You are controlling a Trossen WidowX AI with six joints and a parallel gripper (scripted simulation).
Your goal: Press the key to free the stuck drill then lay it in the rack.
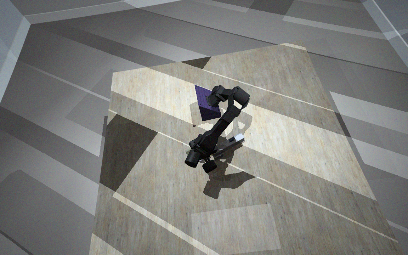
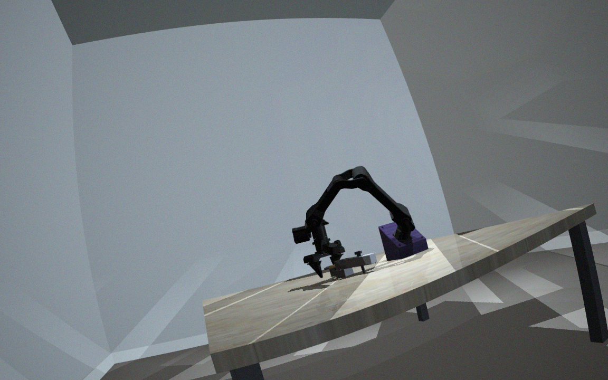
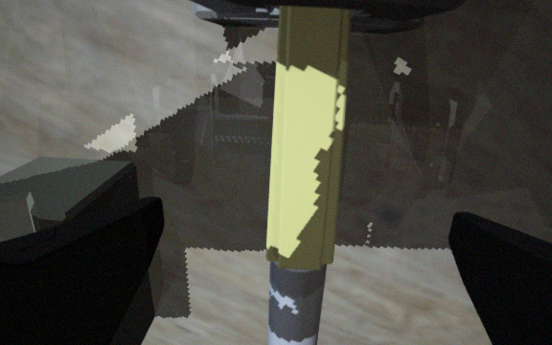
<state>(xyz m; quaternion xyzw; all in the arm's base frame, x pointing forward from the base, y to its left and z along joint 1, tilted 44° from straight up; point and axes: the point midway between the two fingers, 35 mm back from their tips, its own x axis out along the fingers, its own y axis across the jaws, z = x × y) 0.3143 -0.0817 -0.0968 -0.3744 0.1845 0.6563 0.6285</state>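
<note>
My gripper tip is 40 mm to the right of the drill, 30 mm below it and 10 mm past it. The rest, counted from my gripper tip: rack: 70 mm behind, 40 mm to the right; then dark key: 170 mm to the left, 50 mm behind, 40 mm above; then grey housing block: 140 mm to the left, 40 mm behind, 20 mm above.
</note>
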